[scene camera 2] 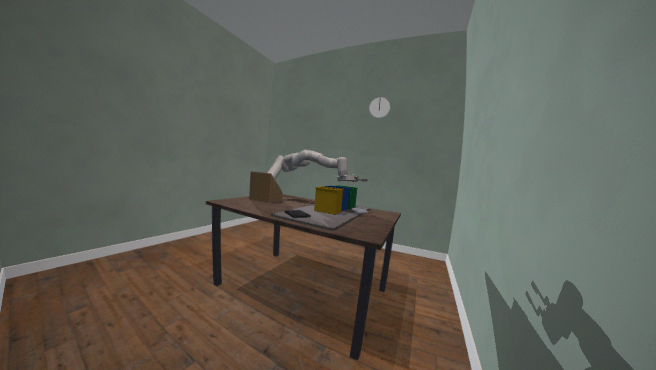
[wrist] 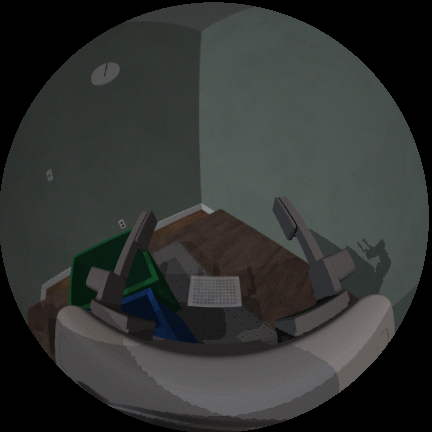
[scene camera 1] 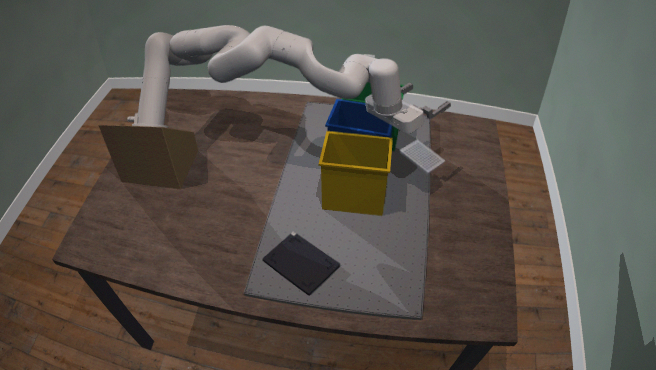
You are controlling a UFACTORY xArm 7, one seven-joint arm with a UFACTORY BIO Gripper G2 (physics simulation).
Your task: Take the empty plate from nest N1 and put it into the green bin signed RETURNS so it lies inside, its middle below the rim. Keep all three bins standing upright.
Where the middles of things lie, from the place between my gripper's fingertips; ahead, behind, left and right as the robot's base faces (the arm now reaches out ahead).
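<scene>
With the pale gridded plate (scene camera 1: pixel 427 160), my hand is 250 mm above it and 10 mm short of it. The blue bin (scene camera 1: pixel 346 116) is 160 mm below my hand, 200 mm behind it and 20 mm to the right of it. I find the green bin (wrist: pixel 104 254) 160 mm below my hand as well, 150 mm behind it and 100 mm to the left of it, while the yellow bin (scene camera 1: pixel 354 168) is 160 mm below my hand, 210 mm behind it and 170 mm to the right of it. Going by their middles, of the things named here the yellow bin is the farthest from my hand.
</scene>
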